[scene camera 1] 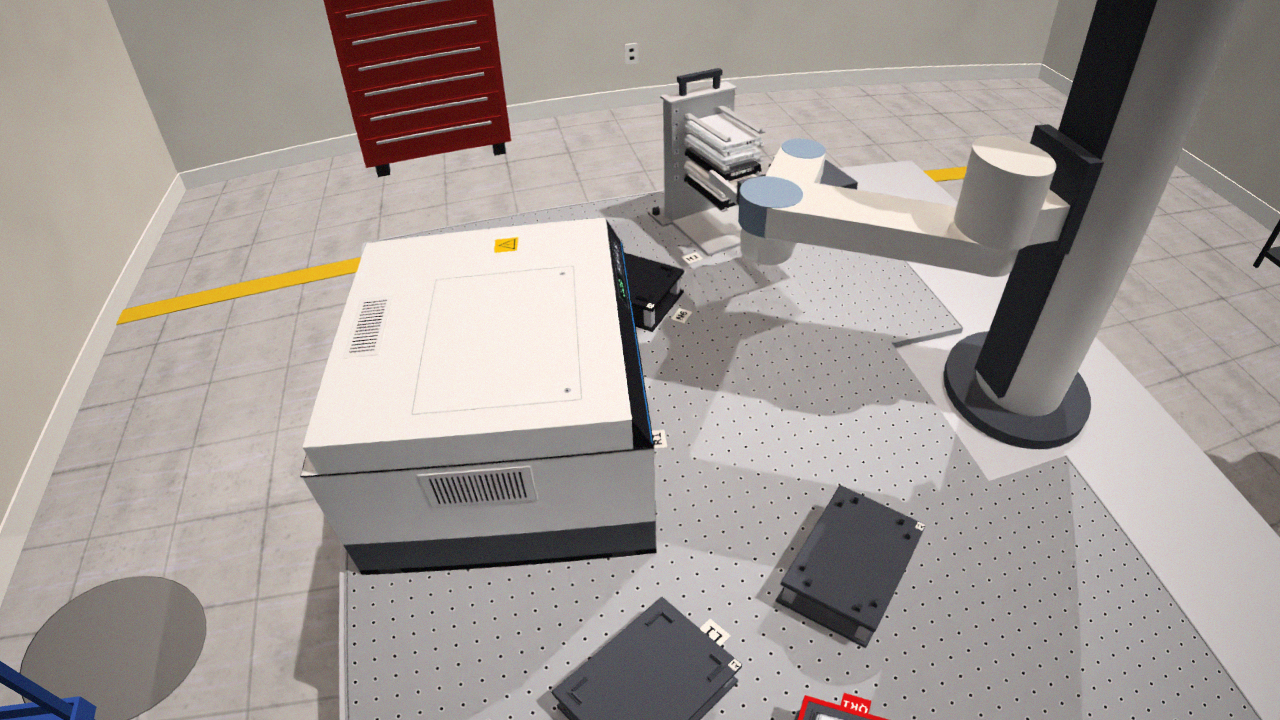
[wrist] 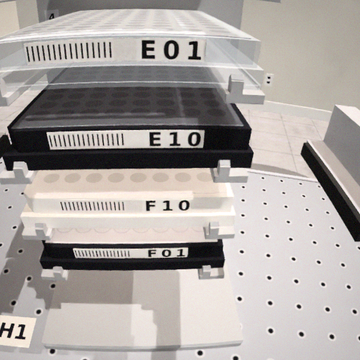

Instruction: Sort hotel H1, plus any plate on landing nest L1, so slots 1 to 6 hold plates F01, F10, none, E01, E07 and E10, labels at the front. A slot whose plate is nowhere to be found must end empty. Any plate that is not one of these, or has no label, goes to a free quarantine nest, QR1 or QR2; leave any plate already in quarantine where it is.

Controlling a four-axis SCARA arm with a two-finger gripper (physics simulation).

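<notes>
Hotel H1 (scene camera 1: 674,161) (wrist: 210,322) stands at the back of the bench. In the wrist view it holds, from top to bottom, clear plate E01 (wrist: 172,50), black plate E10 (wrist: 175,139), cream plate F10 (wrist: 167,205) and black plate F01 (wrist: 167,253), labels facing the camera. Their slot numbers cannot be told for sure. My gripper (wrist: 153,119) is open and empty, in front of the hotel, its fingers at the left and right edges of the wrist view. The arm hides it in the scene view. Dark landing nest L1 (scene camera 1: 648,667) shows no plate. Part of red-edged QR1 (scene camera 1: 810,705) shows; QR2 does not.
A large white device (scene camera 1: 483,340) stands left of the arm (scene camera 1: 877,219). A black nest (scene camera 1: 656,282) sits at its right side, near the hotel. A dark raised block (scene camera 1: 850,564) with small pegs stands right of L1. The arm's column (scene camera 1: 1074,268) is at the right.
</notes>
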